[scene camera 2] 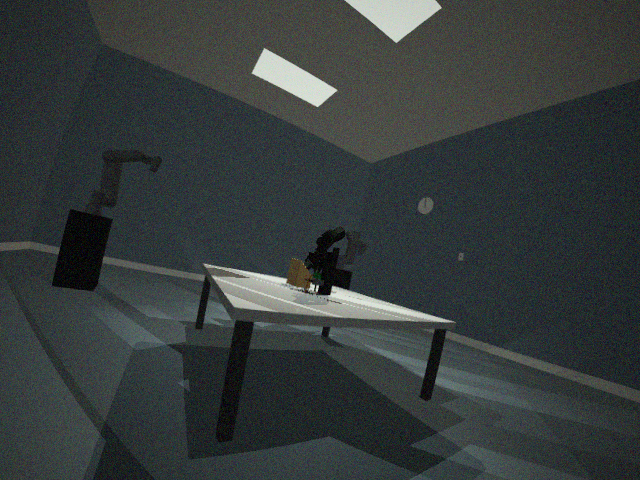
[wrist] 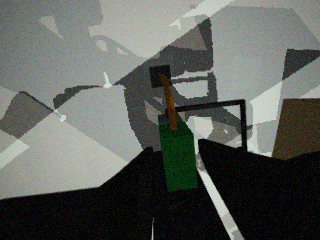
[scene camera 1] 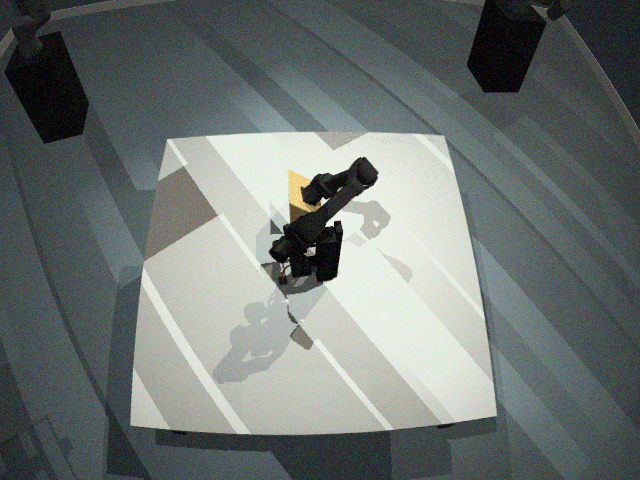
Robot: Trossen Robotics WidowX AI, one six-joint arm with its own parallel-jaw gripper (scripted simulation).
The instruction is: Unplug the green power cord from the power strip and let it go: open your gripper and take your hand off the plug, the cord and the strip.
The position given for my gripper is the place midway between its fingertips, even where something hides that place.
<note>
I see my gripper (wrist: 175,149) and a green plug (wrist: 178,149).
</note>
